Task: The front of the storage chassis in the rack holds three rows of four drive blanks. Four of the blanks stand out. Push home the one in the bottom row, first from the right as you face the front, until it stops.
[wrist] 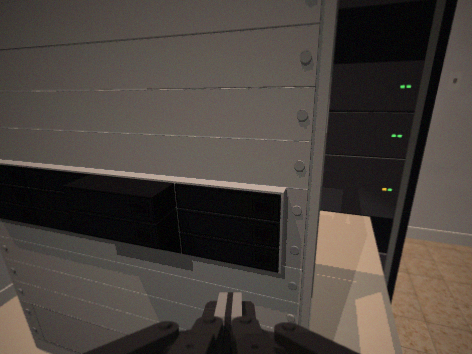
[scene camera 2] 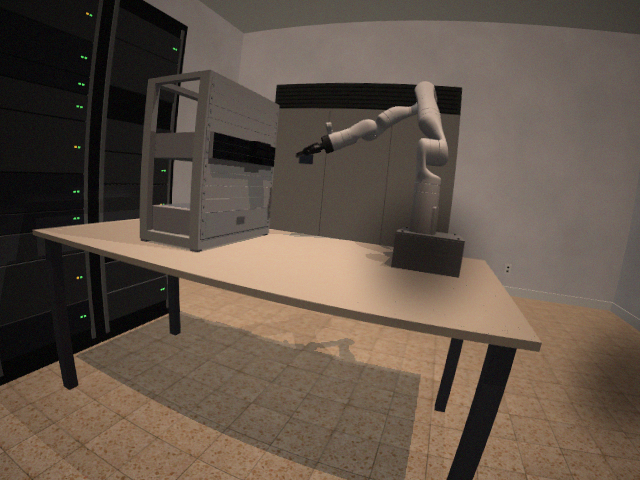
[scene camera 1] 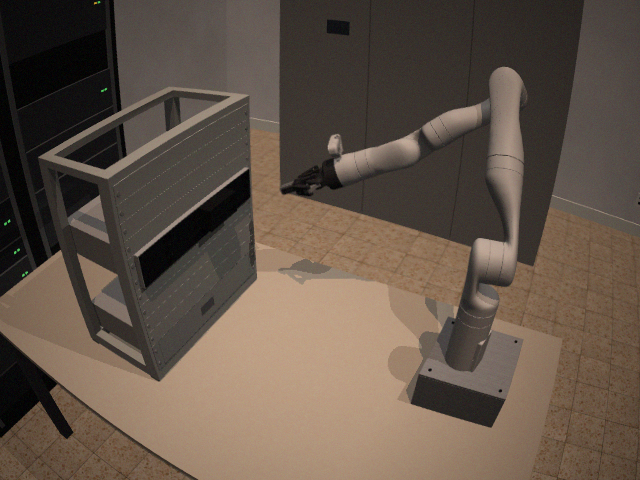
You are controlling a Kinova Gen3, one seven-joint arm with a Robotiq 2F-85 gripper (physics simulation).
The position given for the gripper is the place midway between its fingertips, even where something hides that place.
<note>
In view: the gripper (scene camera 1: 281,190) and a grey rack (scene camera 1: 174,219).
The grey rack also shows in the wrist view (wrist: 132,207) and in scene camera 2 (scene camera 2: 235,133). The gripper shows as well in the wrist view (wrist: 230,309).
</note>
